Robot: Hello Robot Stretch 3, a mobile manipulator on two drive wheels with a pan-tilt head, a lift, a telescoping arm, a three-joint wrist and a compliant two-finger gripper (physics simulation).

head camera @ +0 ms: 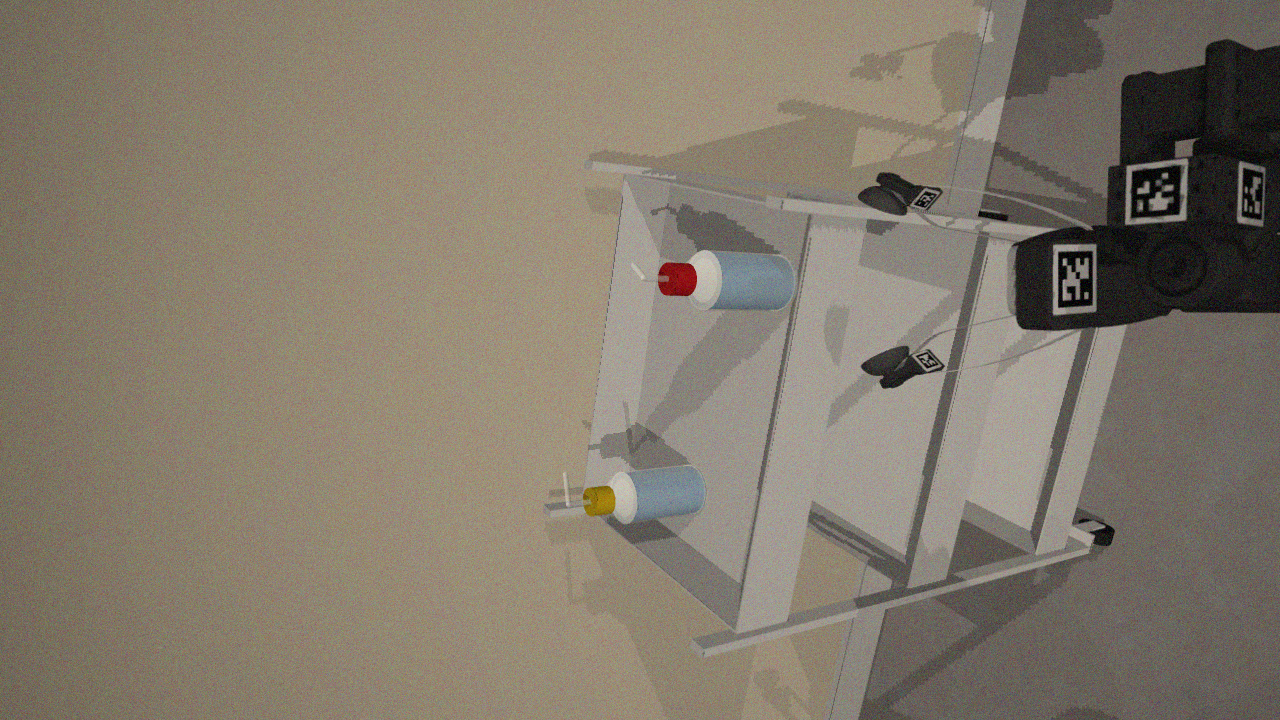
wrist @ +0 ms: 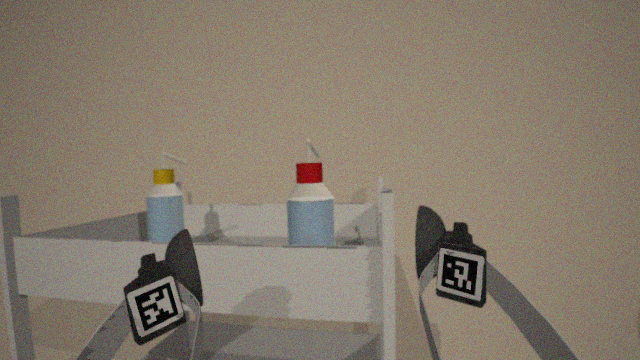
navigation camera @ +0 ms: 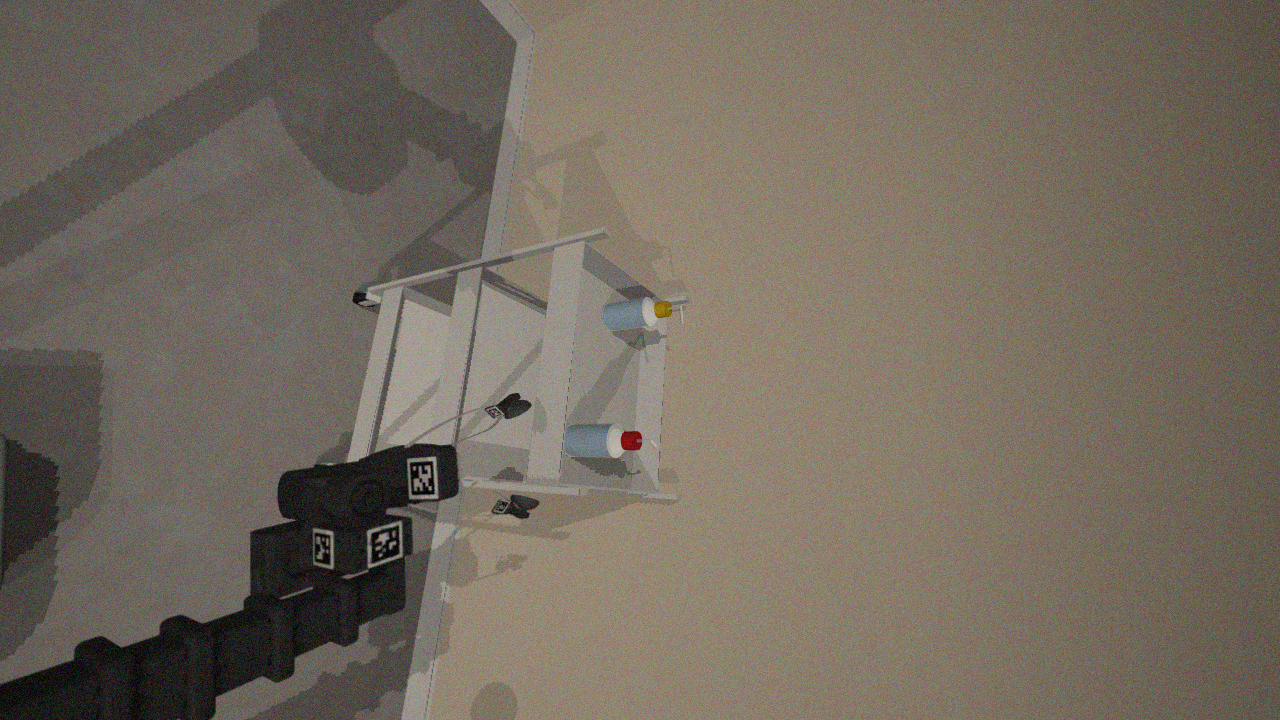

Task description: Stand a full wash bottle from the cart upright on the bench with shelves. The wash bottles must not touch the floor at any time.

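Places are measured from the robot's base along level axes (x back, y right, z up), in millimetres.
Where they show: gripper, fingertip midpoint: (head camera: 865, 282) (wrist: 308, 244) (navigation camera: 531, 453).
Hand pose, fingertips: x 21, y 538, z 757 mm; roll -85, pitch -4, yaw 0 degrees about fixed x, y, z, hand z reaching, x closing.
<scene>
After its pixels a point has its place.
A wash bottle with a red cap (head camera: 747, 281) {x 27, y 714, z 731 mm} (navigation camera: 592, 440) {x 24, y 714, z 734 mm} (wrist: 310, 220) {x 26, y 714, z 741 mm} stands upright in the top tray of the white cart (head camera: 785, 501) {x -192, y 689, z 697 mm} (navigation camera: 556, 358) {x -120, y 672, z 696 mm} (wrist: 280, 280) {x -5, y 645, z 697 mm}. A wash bottle with a yellow cap (head camera: 666, 493) {x -212, y 860, z 723 mm} (navigation camera: 629, 314) {x -212, y 860, z 733 mm} (wrist: 165, 212) {x -206, y 861, z 737 mm} stands upright in the same tray, on the left in the wrist view. Both look blue up to the shoulder. My gripper (head camera: 890, 279) {x 21, y 538, z 757 mm} (navigation camera: 517, 456) {x 21, y 538, z 757 mm} (wrist: 308, 244) {x 21, y 538, z 757 mm} is open and empty, in front of the cart. In the wrist view the red-capped bottle lies beyond it, between the fingertips. The bench with shelves does not show.
The cart's front wall stands between my fingers and the bottles, and its corner post (wrist: 388, 270) {x 89, y 613, z 712 mm} rises near the right finger. Lower cart shelves lie beneath the tray. A tan wall (head camera: 268, 358) {x -58, y 1042, z 1117 mm} (navigation camera: 939, 358) {x -87, y 1049, z 1261 mm} is behind the cart, with a pale skirting (navigation camera: 508, 161) {x -864, y 1225, z 58 mm} along the grey floor (navigation camera: 179, 232) {x -414, y 389, z 0 mm}.
</scene>
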